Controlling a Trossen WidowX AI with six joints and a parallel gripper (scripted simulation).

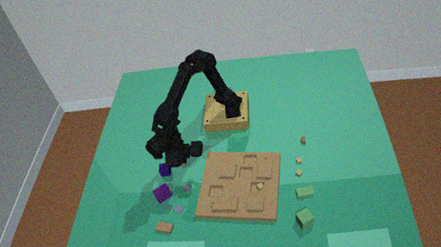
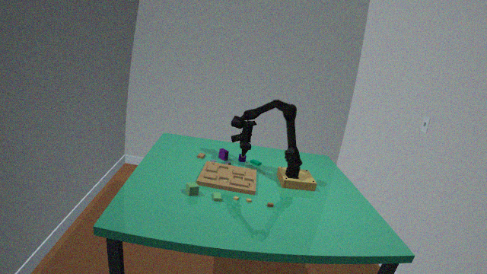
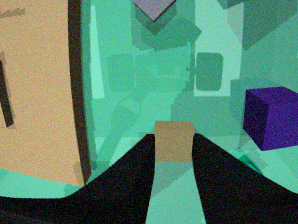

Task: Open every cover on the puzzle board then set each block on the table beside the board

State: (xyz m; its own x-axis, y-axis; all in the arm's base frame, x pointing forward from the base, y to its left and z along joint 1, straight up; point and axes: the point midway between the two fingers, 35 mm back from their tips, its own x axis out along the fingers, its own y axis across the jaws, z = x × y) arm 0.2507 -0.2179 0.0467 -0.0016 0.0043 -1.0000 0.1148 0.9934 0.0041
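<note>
My gripper tip is now 22 cm to the right of the tan puzzle board, 11 cm short of it and 4 cm above it. The rest, counted from my gripper tip: teal block (10 cm behind, 6 cm to the right, 6 cm below); orange block (24 cm ahead, 8 cm to the right, 6 cm below); purple cube (9 cm to the right, 5 cm below, 2 cm behind).
</note>
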